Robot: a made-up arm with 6 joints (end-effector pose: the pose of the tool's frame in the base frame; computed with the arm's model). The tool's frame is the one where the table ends. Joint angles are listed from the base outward.
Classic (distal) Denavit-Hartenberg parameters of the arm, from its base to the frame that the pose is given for. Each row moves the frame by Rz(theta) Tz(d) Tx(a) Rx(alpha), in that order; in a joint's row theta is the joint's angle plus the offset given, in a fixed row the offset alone. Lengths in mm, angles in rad.
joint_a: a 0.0; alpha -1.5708; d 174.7; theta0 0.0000
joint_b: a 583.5; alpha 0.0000; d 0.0; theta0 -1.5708
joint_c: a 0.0; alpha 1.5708; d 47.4; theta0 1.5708
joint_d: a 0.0; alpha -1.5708; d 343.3; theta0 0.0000
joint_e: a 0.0; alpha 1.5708; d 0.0; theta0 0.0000
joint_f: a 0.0; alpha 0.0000; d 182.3; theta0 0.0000
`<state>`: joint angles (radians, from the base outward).
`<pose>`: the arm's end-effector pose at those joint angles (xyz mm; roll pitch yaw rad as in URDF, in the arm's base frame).
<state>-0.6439 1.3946 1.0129 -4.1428 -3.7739 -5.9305</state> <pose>682.0 -339.2 170.2 0.5323 -0.3397 -2.7228</pose>
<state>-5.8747 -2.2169 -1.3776 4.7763 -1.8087 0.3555</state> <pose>-386.7 76.9 -441.7 -0.4226 1.3056 1.5919</pose>
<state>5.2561 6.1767 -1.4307 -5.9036 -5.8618 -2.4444</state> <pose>-230.2 525.8 841.2 1.1063 0.4127 -2.9632</pose>
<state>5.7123 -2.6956 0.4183 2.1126 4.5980 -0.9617</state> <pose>-527.4 210.6 -490.0 -1.0787 -0.1923 2.1875</pose>
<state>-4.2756 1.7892 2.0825 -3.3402 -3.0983 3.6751</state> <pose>-234.6 394.1 -66.7 0.5069 0.4868 2.8649</pose>
